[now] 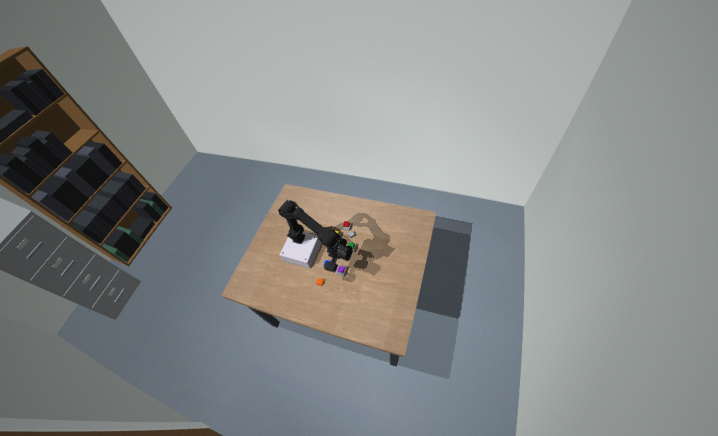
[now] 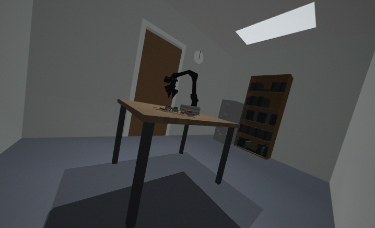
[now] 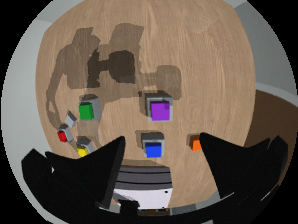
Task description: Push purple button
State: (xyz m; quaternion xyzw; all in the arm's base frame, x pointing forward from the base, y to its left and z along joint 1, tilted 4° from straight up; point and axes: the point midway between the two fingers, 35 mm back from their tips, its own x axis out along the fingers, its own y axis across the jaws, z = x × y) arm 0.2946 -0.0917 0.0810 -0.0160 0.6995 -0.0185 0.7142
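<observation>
Now: gripper tip 90 mm above the purple button. The rest, counted from my gripper tip: green button 10 mm ahead, 160 mm to the left, 90 mm below; then orange block 90 mm behind, 100 mm to the right, 120 mm below; then yellow button 110 mm behind, 220 mm to the left, 90 mm below.
</observation>
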